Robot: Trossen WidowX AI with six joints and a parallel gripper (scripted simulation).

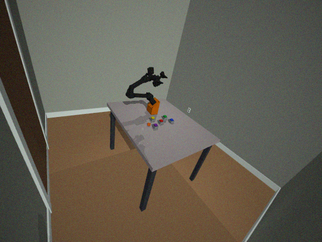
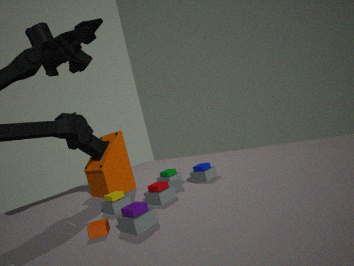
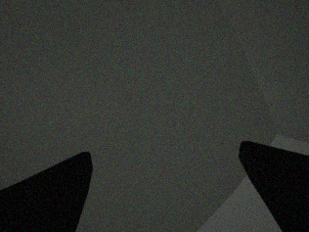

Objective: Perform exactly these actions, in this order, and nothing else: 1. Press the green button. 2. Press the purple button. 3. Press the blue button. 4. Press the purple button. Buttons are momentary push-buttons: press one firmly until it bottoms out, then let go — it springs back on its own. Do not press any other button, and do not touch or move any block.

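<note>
Now: the green button 20 mm ahead of my gripper tip, 90 mm to the left of it and 420 mm below it. Also, from my gripper tip: yellow button (30 mm ahead, 80 mm to the right, 420 mm below); grey block (80 mm ahead, 60 mm to the left, 450 mm below); red button (100 mm ahead, 420 mm below).
</note>
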